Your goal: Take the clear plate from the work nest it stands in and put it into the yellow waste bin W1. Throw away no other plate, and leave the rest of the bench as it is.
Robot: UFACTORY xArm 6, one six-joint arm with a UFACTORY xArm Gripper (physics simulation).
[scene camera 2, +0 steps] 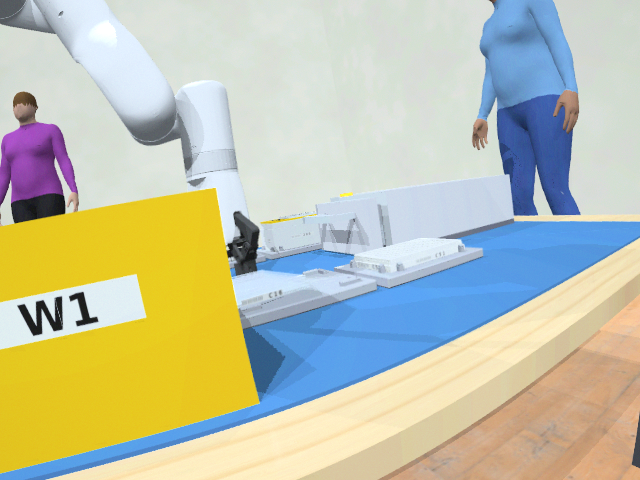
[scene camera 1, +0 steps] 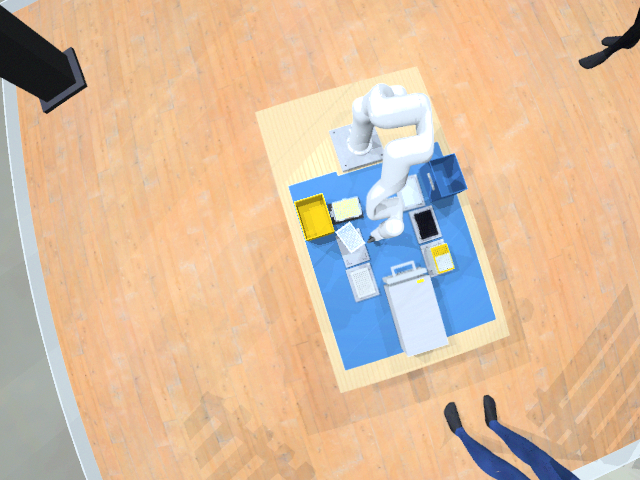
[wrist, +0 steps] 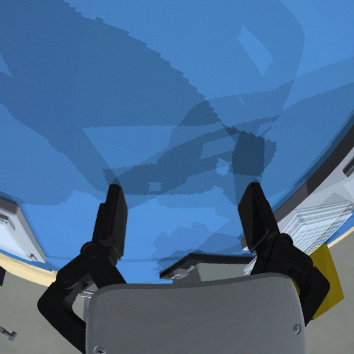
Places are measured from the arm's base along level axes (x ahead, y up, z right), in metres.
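Pixels of known places: gripper, fingertip midpoint: (wrist: 185, 196); arm's base, origin of the base link: (scene camera 1: 359, 143).
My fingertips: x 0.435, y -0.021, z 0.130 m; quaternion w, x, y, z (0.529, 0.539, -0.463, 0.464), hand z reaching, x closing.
For each thing: its top centre in the pictures, then the offset to it from my fingertips. "spot": a spot on its surface instead.
- clear plate, middle of its top: (scene camera 2: 237, 279) (wrist: 298, 254) (scene camera 1: 350, 237) dz +0.135, dx -0.047, dy +0.035 m
- grey work nest, middle of its top: (scene camera 2: 284, 285) (wrist: 330, 216) (scene camera 1: 352, 247) dz +0.149, dx +0.002, dy +0.019 m
- yellow waste bin W1, middle of its top: (scene camera 2: 67, 220) (scene camera 1: 314, 216) dz +0.243, dx -0.203, dy +0.120 m
- white plate, middle of its top: (scene camera 2: 407, 247) (scene camera 1: 363, 282) dz +0.185, dx +0.170, dy +0.027 m
- pale yellow plate, middle of its top: (wrist: 223, 315) (scene camera 1: 346, 208) dz +0.092, dx -0.172, dy +0.078 m
- dark-topped nest, surface spot: (scene camera 1: 425, 224) spot: dz -0.216, dx +0.071, dy +0.026 m
- yellow-and-white rack, middle of its top: (scene camera 2: 291, 215) (scene camera 1: 443, 258) dz -0.191, dx +0.243, dy +0.077 m
- blue bin, middle of its top: (scene camera 1: 448, 174) dz -0.387, dx -0.084, dy +0.120 m
- long white device, surface spot: (scene camera 1: 418, 315) spot: dz +0.042, dx +0.405, dy +0.102 m
The clear plate (scene camera 1: 351, 236) (scene camera 2: 268, 282) (wrist: 317, 225) lies turned askew over the bin-side end of a grey work nest (scene camera 1: 356, 256) (scene camera 2: 356, 285). The yellow waste bin W1 (scene camera 1: 314, 217) (scene camera 2: 170, 242) stands beside that end; part of it shows in the wrist view (wrist: 328, 285). My gripper (scene camera 1: 370, 239) (scene camera 2: 245, 267) (wrist: 185, 196) is open and empty. It is low over the blue mat, beside the nest on the side away from the bin, apart from the plate. The bin hides part of the plate and nest in scene camera 2.
A white plate (scene camera 1: 363, 282) (scene camera 2: 408, 252) sits in the neighbouring nest. A pale yellow plate (scene camera 1: 346, 209) sits in a dark holder by the bin. Across the mat are a dark-topped nest (scene camera 1: 425, 224), a yellow-and-white rack (scene camera 1: 442, 258), a blue bin (scene camera 1: 454, 175) and a long white device (scene camera 1: 418, 315).
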